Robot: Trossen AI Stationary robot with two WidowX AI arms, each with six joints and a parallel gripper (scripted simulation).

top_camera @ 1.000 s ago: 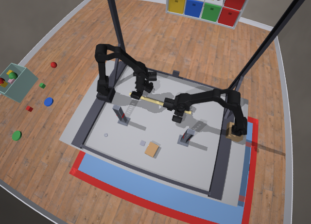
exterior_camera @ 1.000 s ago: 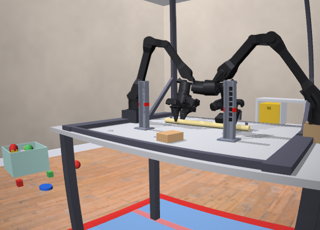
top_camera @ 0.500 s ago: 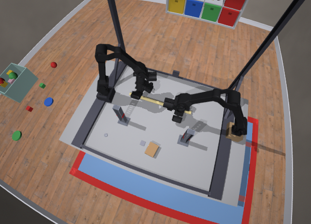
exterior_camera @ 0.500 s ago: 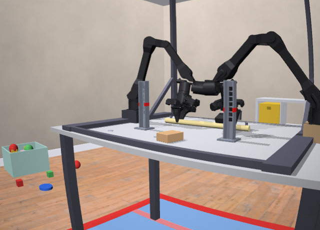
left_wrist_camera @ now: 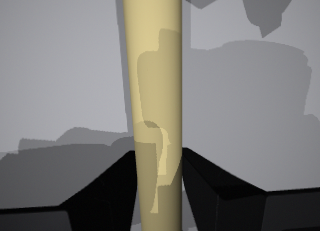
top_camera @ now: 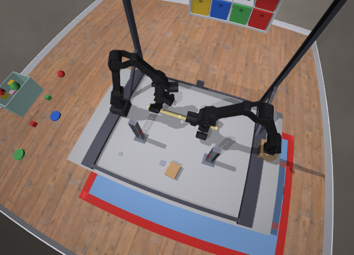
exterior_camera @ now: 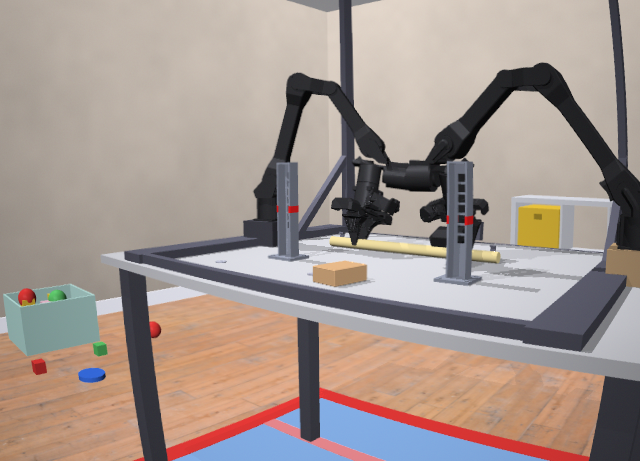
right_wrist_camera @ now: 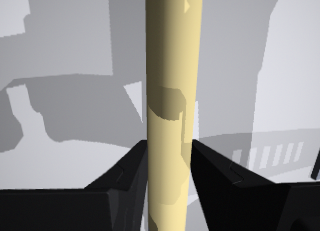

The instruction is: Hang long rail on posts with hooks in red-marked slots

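Right now the long pale yellow rail is 15 cm to the left of my right hand and 2 cm below it. From my right hand the other things lie so: tan box (34 cm ahead, 20 cm to the left, 3 cm below).
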